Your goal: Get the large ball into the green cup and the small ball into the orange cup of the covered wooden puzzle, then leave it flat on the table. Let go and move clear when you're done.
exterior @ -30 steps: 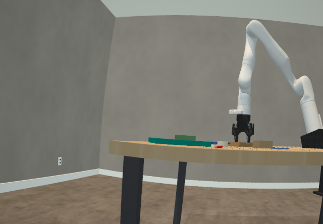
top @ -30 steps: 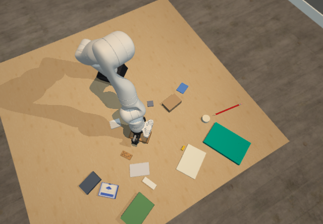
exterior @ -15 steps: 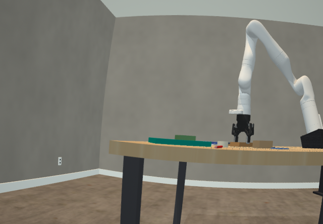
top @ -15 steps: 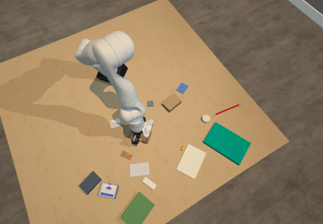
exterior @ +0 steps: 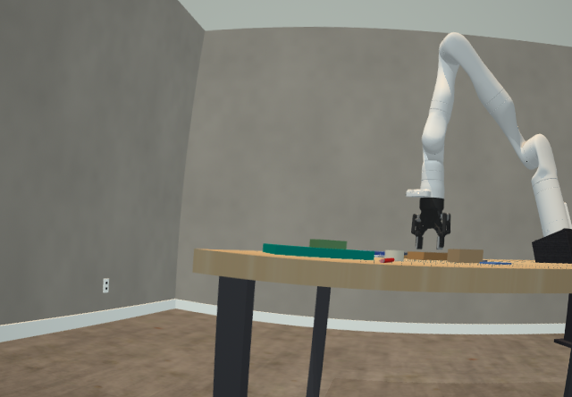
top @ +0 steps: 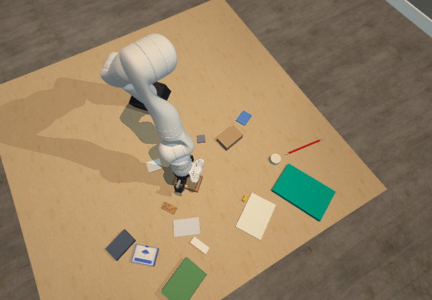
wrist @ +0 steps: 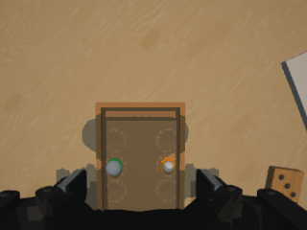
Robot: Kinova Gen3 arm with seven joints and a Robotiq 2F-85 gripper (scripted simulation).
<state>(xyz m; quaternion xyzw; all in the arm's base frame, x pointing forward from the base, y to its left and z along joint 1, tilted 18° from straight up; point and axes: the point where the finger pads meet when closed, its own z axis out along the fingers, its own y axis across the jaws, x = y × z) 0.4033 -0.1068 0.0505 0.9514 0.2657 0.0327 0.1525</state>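
The covered wooden puzzle lies 30 mm below my hand. Round my hand: grey square (170 mm to the left, 100 mm behind, 40 mm below); then grey card (140 mm ahead, 120 mm to the right, 30 mm below); then white card (140 mm behind, 60 mm to the right, 30 mm below).
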